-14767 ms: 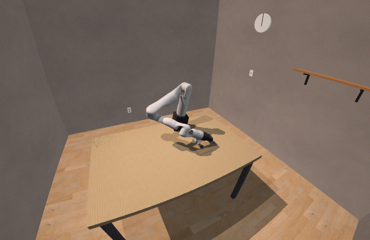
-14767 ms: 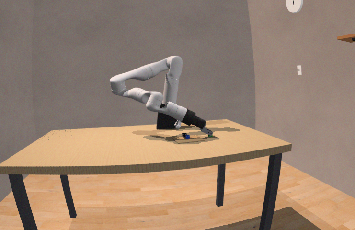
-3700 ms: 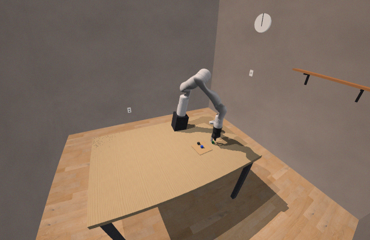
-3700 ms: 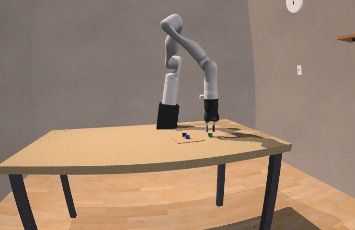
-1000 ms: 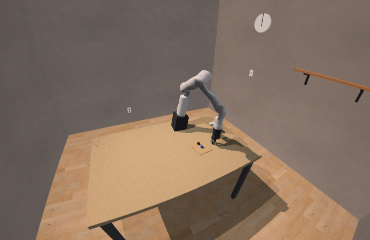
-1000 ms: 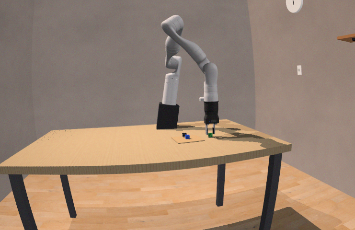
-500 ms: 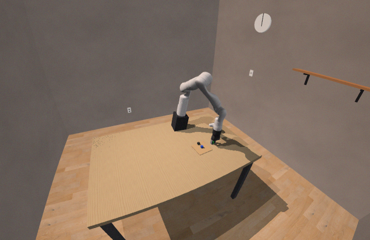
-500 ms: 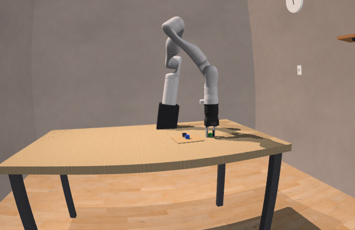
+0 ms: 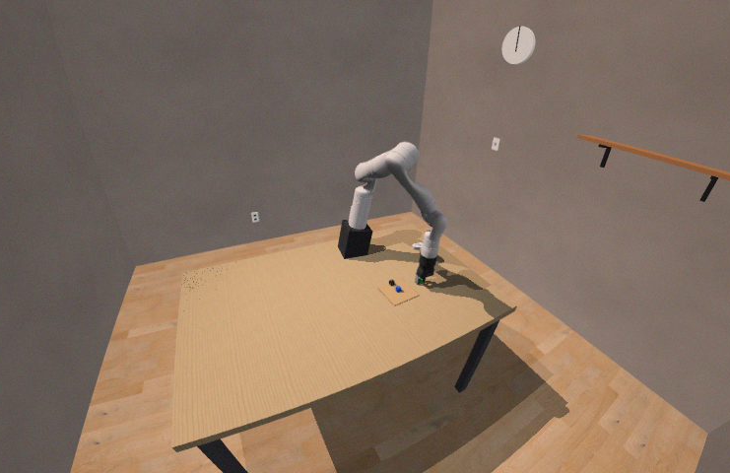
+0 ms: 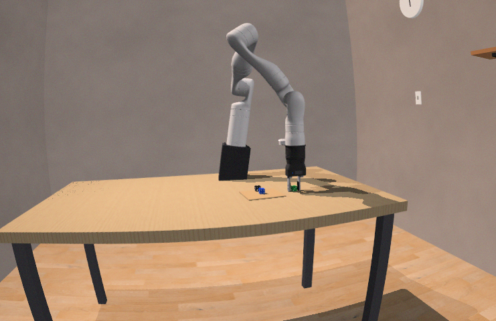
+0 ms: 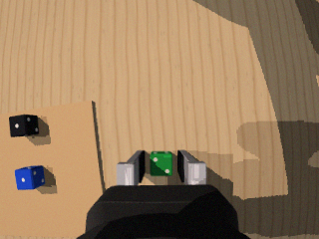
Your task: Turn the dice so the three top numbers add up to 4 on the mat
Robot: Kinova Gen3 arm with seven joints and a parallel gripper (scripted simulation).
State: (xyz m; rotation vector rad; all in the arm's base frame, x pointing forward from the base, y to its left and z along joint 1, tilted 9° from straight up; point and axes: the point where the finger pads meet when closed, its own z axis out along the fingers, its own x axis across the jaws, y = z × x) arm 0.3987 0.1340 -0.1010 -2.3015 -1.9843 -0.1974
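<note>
My gripper is now 1 cm above the green die. The rest, counted from my hand: black die 6 cm behind, 13 cm to the right; then tan mat 13 cm to the right, 2 cm below; then blue die 13 cm to the right.
</note>
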